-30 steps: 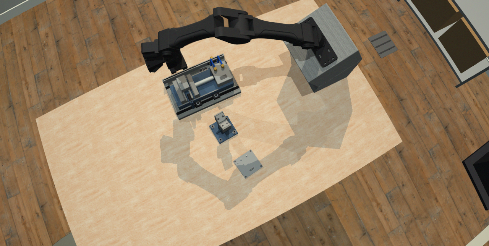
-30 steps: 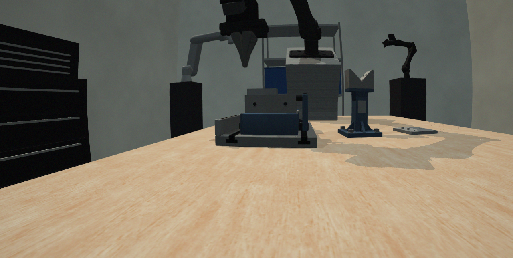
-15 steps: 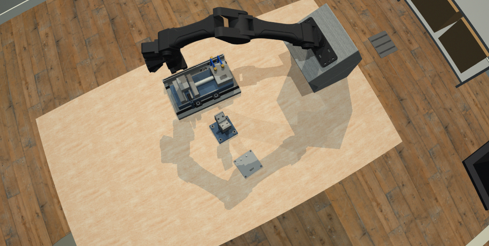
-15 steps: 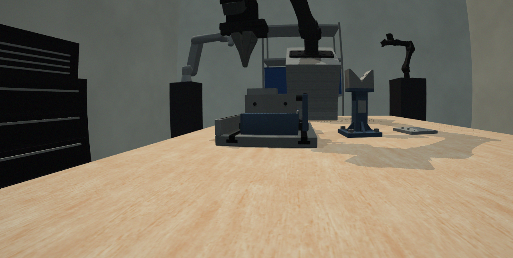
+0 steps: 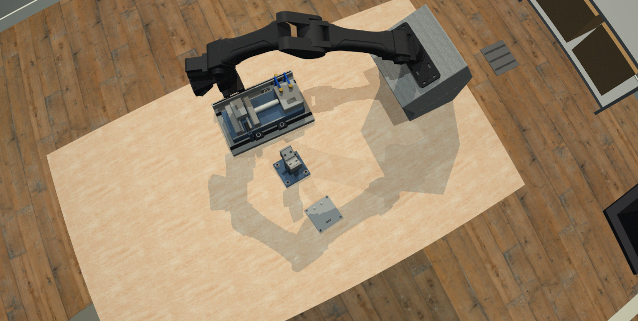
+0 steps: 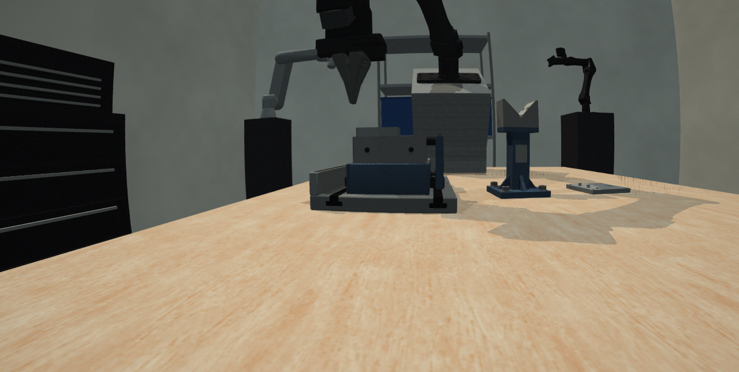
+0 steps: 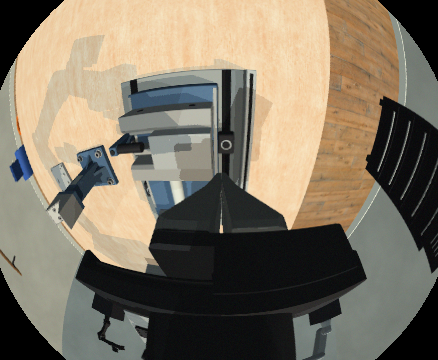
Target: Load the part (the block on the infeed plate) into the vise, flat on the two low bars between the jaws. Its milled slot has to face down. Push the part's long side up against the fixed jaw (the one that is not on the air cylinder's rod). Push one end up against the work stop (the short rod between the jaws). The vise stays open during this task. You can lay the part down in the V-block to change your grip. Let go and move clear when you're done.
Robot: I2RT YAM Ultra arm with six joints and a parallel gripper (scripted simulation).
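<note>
Now: the part 70 mm below my hand and 40 mm to the left of it. Also, from my hand: work stop rod (110 mm to the left, 70 mm below); fixed jaw (80 mm below, 60 mm to the left, 30 mm ahead); vise (120 mm below, 70 mm behind, 60 mm to the left).
</note>
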